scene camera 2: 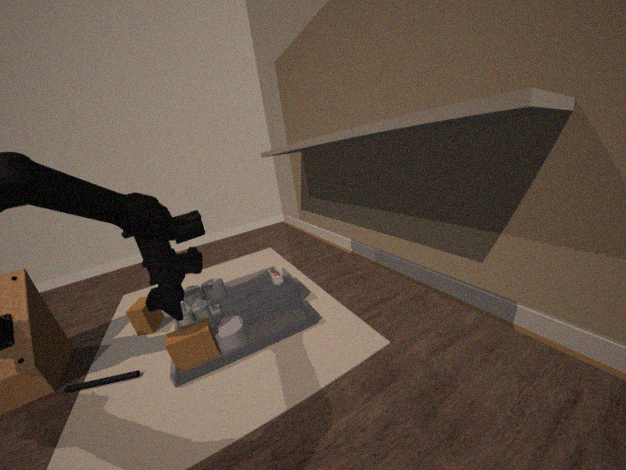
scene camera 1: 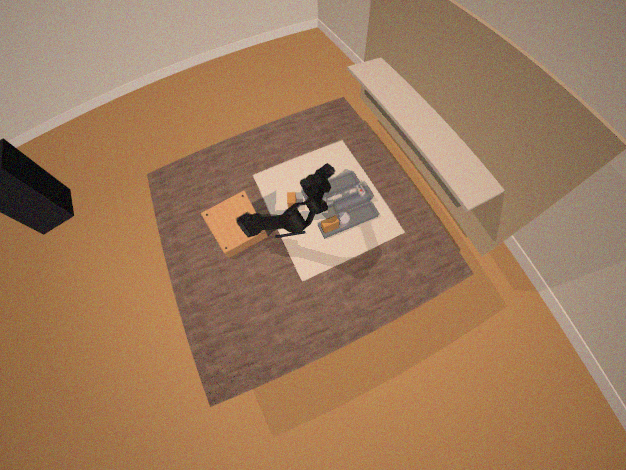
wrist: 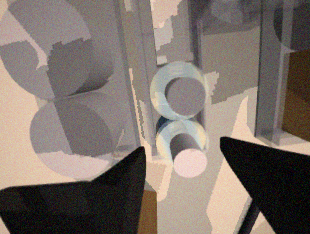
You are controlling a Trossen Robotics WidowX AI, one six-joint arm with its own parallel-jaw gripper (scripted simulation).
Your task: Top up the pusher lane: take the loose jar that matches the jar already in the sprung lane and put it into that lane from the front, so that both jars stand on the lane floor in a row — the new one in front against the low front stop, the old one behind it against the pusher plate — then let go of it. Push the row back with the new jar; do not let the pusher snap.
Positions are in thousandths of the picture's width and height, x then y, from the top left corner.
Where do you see an orange box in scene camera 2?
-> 308, 733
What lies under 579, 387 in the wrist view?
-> A pale blue jar.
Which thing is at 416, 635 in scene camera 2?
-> A grey lane rack.
